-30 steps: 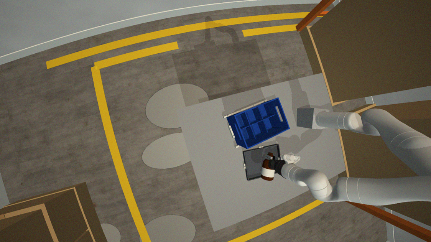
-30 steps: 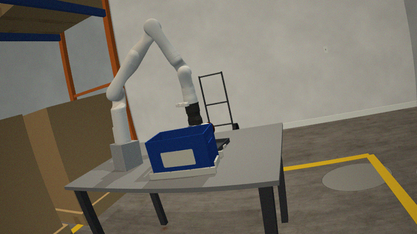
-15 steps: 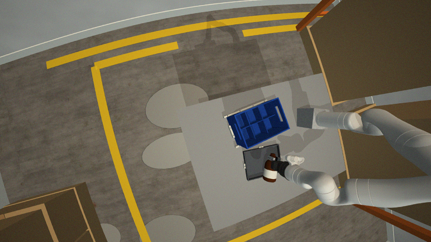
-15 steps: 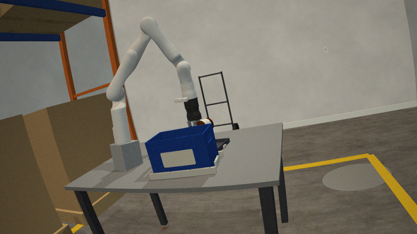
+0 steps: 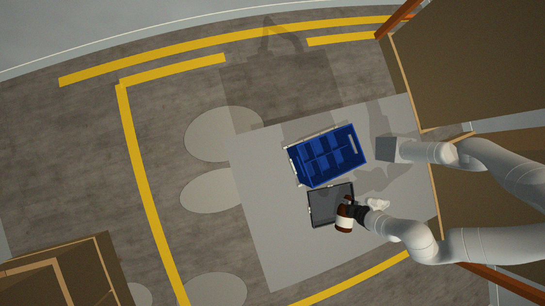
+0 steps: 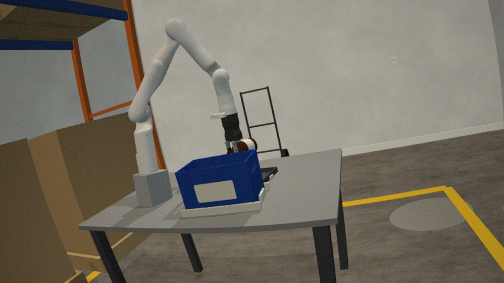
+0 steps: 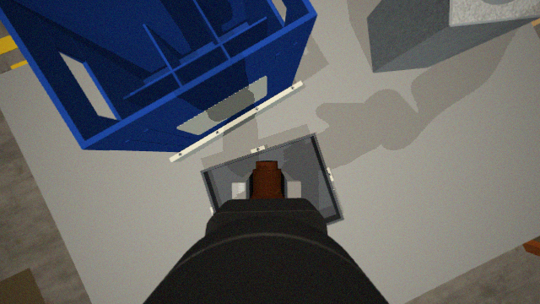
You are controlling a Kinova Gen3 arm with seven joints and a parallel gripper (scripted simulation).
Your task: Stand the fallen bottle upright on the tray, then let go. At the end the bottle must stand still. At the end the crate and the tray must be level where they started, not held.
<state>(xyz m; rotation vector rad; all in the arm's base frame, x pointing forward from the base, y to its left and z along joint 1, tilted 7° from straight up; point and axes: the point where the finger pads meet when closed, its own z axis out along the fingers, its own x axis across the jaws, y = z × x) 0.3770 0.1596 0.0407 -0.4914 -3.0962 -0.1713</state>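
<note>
My gripper is now 2 cm short of the brown bottle, 5 cm to the right of it and 1 cm above it. From my hand the other things lie so: dark grey tray 5 cm to the left, 14 cm below; blue crate 4 cm ahead, 21 cm to the right, 7 cm below.
</note>
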